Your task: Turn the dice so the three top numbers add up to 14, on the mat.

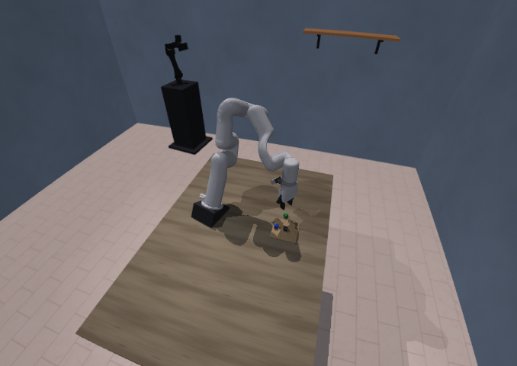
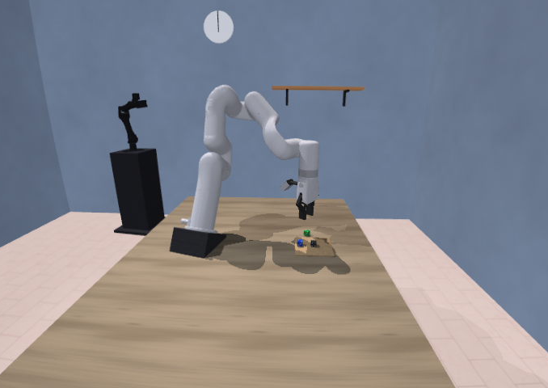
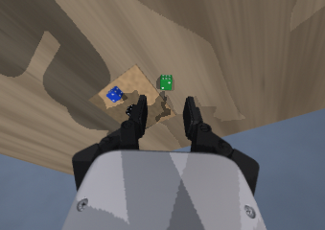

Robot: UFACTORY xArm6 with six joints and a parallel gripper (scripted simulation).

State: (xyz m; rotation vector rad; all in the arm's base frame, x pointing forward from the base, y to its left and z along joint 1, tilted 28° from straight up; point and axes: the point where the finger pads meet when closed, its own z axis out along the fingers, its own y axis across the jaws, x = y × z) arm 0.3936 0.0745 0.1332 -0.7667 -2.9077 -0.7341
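Right now the green die is 1 cm ahead of my hand and 9 cm below it. Round my hand: black die (3 cm ahead, 10 cm to the right, 8 cm below); tan mat (4 cm ahead, 10 cm to the right, 10 cm below); blue die (2 cm behind, 10 cm to the right, 8 cm below).
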